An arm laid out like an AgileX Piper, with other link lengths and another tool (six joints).
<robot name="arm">
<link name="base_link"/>
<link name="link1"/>
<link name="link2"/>
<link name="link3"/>
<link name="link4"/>
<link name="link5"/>
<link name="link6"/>
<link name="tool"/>
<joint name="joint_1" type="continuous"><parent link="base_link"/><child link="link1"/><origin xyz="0.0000 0.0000 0.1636"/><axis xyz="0 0 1"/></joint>
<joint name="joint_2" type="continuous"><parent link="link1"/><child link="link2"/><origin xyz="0.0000 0.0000 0.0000"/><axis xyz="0 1 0"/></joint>
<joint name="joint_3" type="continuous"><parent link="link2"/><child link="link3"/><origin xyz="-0.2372 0.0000 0.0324"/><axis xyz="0 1 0"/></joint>
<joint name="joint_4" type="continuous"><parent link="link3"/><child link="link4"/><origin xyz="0.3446 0.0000 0.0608"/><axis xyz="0.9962 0 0.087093"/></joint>
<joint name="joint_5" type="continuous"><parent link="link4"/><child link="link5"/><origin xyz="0.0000 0.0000 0.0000"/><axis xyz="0 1 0"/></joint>
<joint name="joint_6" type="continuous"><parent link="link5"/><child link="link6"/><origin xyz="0.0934 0.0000 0.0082"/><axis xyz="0.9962 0 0.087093"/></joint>
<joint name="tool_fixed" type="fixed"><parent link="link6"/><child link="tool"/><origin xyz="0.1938 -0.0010 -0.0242" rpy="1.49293 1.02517 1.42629"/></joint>
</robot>
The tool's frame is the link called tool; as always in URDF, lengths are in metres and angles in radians. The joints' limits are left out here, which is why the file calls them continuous.
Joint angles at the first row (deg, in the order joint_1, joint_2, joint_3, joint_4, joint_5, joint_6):
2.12, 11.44, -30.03, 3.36, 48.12, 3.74
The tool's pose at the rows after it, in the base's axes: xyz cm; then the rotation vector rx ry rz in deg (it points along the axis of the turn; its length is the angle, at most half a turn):
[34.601, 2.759, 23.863, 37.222, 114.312, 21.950]
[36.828, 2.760, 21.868, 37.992, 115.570, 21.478]
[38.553, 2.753, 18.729, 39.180, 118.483, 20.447]
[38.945, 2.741, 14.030, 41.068, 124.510, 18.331]
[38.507, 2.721, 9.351, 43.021, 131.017, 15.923]
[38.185, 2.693, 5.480, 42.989, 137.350, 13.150]
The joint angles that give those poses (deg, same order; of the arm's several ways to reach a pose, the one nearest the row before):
2.12, 17.94, -30.03, 3.36, 42.93, 3.74
2.12, 24.53, -30.03, 3.41, 37.78, 3.74
2.12, 31.75, -30.03, 3.46, 33.73, 3.74
2.11, 39.31, -30.03, 3.46, 32.57, 3.74
2.12, 46.63, -30.28, 3.46, 32.42, 3.74
2.12, 54.86, -32.12, 3.79, 32.37, 2.04

